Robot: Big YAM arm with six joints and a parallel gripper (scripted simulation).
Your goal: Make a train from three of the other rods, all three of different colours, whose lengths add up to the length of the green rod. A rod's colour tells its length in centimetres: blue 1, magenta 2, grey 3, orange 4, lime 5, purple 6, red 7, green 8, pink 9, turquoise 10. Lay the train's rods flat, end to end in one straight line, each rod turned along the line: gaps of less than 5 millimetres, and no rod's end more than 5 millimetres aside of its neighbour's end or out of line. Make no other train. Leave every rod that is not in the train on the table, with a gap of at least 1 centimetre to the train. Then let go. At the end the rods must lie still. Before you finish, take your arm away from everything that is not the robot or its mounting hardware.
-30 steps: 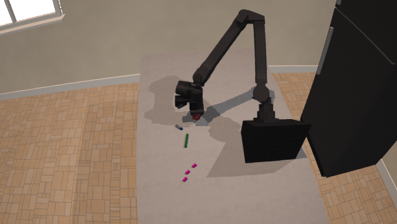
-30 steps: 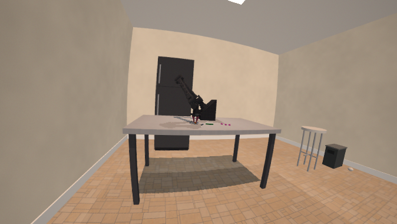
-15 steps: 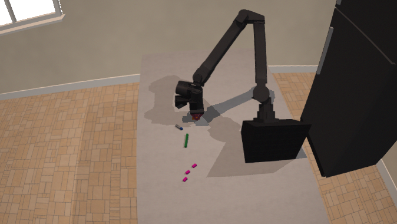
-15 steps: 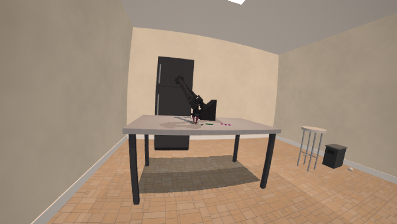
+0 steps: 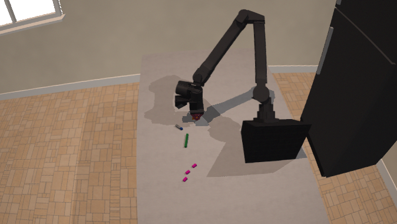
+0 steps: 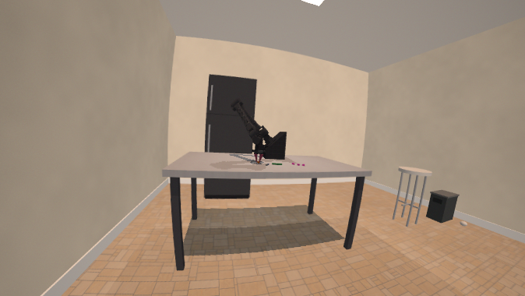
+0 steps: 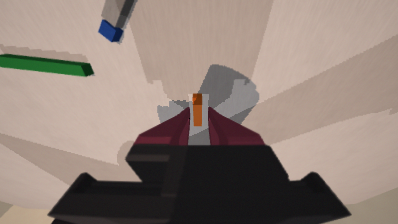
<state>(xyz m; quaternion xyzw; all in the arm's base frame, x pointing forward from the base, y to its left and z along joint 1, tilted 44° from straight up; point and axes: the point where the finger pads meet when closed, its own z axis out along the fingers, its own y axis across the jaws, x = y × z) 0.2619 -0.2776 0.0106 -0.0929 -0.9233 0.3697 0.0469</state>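
My gripper is now 1 cm above the orange rod. The rest, counted from my hand: blue rod 9 cm ahead, 6 cm to the left, 1 cm below; then green rod 8 cm ahead, 14 cm to the left, 1 cm below; then grey rod 10 cm ahead, 4 cm to the left, 1 cm below.
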